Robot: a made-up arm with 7 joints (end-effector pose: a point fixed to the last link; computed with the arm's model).
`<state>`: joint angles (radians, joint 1 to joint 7).
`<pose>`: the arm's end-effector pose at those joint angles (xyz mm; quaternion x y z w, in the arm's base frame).
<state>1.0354 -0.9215 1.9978 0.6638 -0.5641 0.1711 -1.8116</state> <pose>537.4 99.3 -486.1 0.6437 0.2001 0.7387 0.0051</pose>
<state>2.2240 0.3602 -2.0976 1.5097 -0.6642 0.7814 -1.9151</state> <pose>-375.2 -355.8 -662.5 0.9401 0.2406 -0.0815 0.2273</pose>
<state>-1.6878 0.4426 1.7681 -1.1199 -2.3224 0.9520 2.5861</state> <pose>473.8 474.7 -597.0 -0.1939 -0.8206 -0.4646 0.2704</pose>
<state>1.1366 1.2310 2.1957 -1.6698 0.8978 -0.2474 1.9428</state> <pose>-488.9 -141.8 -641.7 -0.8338 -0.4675 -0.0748 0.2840</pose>
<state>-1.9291 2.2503 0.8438 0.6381 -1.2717 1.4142 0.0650</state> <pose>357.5 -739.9 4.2 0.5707 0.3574 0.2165 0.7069</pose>
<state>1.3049 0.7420 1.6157 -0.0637 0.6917 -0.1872 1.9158</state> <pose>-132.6 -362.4 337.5 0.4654 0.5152 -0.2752 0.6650</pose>
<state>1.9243 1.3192 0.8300 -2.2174 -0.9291 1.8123 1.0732</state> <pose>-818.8 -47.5 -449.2 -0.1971 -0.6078 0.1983 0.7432</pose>
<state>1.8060 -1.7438 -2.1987 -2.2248 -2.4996 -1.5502 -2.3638</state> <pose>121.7 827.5 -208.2 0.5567 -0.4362 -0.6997 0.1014</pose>
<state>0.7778 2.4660 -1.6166 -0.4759 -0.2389 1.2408 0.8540</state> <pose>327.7 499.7 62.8 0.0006 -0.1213 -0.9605 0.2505</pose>
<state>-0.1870 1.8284 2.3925 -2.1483 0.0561 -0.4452 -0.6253</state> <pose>491.5 267.5 -205.6 -0.2037 0.8645 -0.2767 0.3668</pose>
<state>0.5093 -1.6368 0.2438 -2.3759 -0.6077 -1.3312 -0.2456</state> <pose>394.4 30.8 -129.7 0.1095 0.6262 0.7531 0.1698</pose>
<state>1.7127 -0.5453 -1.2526 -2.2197 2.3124 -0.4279 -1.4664</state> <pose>288.3 -18.4 74.2 -0.3257 0.5011 -0.1704 0.7835</pose>
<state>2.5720 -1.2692 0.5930 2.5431 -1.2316 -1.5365 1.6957</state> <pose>-354.7 196.7 81.1 0.7921 -0.1827 -0.3931 0.4297</pose>
